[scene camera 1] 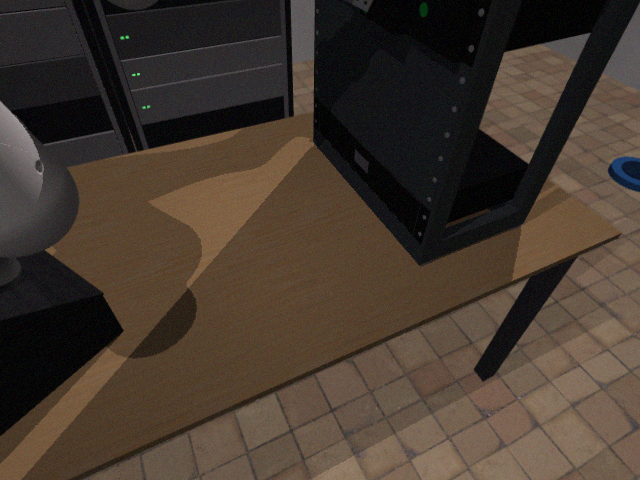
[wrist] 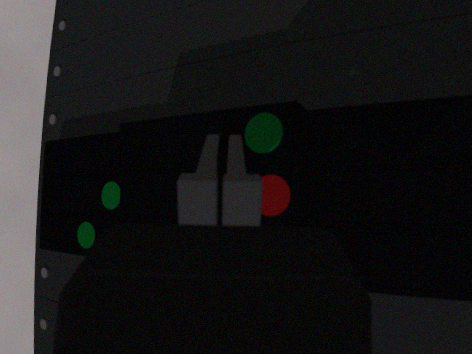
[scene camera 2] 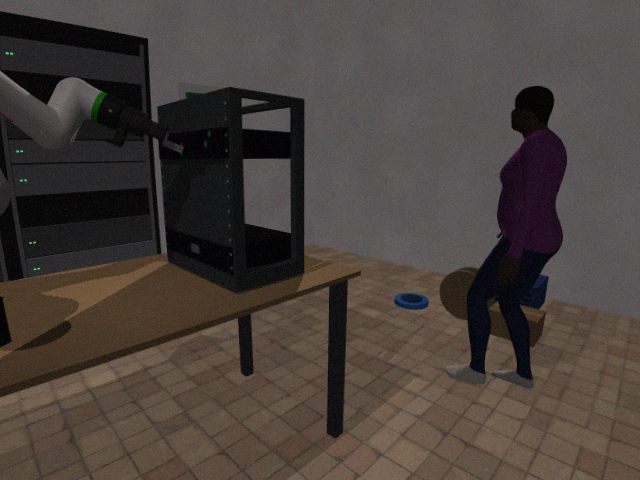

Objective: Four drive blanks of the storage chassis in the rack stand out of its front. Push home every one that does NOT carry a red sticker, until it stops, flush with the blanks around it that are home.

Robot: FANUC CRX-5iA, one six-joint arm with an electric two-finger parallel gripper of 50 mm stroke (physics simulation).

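Frame: origin at the arm's base, x ahead, y left, z up, level; millimetres.
Seen in the pictures: gripper, fingertip midpoint: (scene camera 1: 370,4) (wrist: 224,157) (scene camera 2: 183,150).
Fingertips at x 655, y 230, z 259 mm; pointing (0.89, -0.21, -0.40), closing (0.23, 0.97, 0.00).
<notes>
Pixels of each thing's top centre, then the offset from my fingertips to it. "spot": a spot on its surface instead. Level surfaces: height alone.
- rack at a spot on its surface: (wrist: 55,95) spot: dx +92, dy -181, dz -71 mm
- upper green sticker at its top centre: (wrist: 263,153) dx -1, dy +19, dz -1 mm
- red sticker at its top centre: (wrist: 270,216) dx +1, dy +22, dz +27 mm
- wooden table at its surface level: dz -443 mm
The black chassis (scene camera 1: 444,31) (scene camera 2: 219,149) (wrist: 375,200) sits high in the rack (scene camera 1: 480,113) (scene camera 2: 235,206) (wrist: 55,95). In the wrist view its front shows an upper green sticker (wrist: 263,133), a red sticker (wrist: 276,195) below it, partly covered by a finger block, and two green stickers (wrist: 111,195) (wrist: 86,235) at the left. Blank edges are too dark to tell which stand out. My gripper (scene camera 2: 182,149) (wrist: 224,157) is shut and empty, in front of the chassis. In the wrist view its fingertips appear left of the upper green sticker; contact cannot be told.
The rack stands on the wooden table (scene camera 1: 289,289) (scene camera 2: 170,310). A server cabinet (scene camera 1: 206,31) (scene camera 2: 82,175) stands behind. A person (scene camera 2: 532,155) stands right of the table, near a blue ring (scene camera 2: 397,300) and a brown box (scene camera 2: 535,330) on the floor.
</notes>
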